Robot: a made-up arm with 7 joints. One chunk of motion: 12 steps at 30 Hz.
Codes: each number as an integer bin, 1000 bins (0 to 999) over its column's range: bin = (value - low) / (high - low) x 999, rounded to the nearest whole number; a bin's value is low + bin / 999 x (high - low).
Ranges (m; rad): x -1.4..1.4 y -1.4..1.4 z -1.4..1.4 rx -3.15..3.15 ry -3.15..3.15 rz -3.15..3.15
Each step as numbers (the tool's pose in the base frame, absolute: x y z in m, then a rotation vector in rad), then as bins.
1 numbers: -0.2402 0.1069 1.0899 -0.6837 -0.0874 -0.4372
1 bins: 414 538 888 391 486 430
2 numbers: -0.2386 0.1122 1.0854 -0.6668 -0.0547 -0.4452
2 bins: 414 540 887 394 491 429
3 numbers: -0.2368 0.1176 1.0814 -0.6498 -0.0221 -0.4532
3 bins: 415 541 885 396 496 428
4 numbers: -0.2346 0.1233 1.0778 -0.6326 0.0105 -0.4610
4 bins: 416 543 884 399 501 426
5 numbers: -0.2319 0.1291 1.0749 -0.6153 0.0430 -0.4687
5 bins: 417 546 883 402 506 425
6 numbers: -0.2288 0.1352 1.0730 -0.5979 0.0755 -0.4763
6 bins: 418 548 882 405 511 424
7 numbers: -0.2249 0.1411 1.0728 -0.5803 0.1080 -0.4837
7 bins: 419 550 882 407 517 423
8 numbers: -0.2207 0.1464 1.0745 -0.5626 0.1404 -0.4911
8 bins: 421 552 883 410 522 422
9 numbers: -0.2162 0.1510 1.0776 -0.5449 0.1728 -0.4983
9 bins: 422 553 884 413 527 420
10 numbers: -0.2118 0.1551 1.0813 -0.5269 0.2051 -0.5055
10 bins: 424 555 885 416 532 419
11 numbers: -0.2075 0.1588 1.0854 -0.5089 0.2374 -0.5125
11 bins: 425 556 887 419 537 418
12 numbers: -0.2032 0.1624 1.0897 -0.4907 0.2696 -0.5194
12 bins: 427 557 888 422 542 417
